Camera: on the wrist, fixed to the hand. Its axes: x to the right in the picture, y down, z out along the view.
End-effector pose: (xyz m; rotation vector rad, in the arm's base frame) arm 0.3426 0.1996 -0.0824 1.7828 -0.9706 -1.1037
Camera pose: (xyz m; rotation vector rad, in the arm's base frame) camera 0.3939 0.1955 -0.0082 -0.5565 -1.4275 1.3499
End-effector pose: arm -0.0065 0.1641 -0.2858 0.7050 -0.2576 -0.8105
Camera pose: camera 0.0575 0.2267 -0.2974 0.0071 -0.2858 2.2486
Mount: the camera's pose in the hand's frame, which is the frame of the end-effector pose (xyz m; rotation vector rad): -0.0025 0.0590 -0.0683 0.0446 0.7912 2.9787
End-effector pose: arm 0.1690 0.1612 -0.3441 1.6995 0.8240 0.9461
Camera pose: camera 0.1131 0.1712 -0.2739 -0.6300 1.3161 -1.6294
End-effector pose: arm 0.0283 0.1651 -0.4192 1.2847 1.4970 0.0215
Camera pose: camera 0.0194 0.2277 -0.3547 -1.8061 1.0390 -1.8925
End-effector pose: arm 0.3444 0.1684 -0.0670 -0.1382 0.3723 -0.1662
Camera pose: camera 0.3247 0.2194 -0.1388 0.6399 0.9709 2.7840
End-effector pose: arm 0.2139 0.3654 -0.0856 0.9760 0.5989 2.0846
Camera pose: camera 0.1355 0.3207 -0.0886 -0.0713 0.5362 -1.0108
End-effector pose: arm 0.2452 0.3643 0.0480 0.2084 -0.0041 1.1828
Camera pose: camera 0.1828 0.3945 -0.0098 0.3120 -0.3004 -2.0159
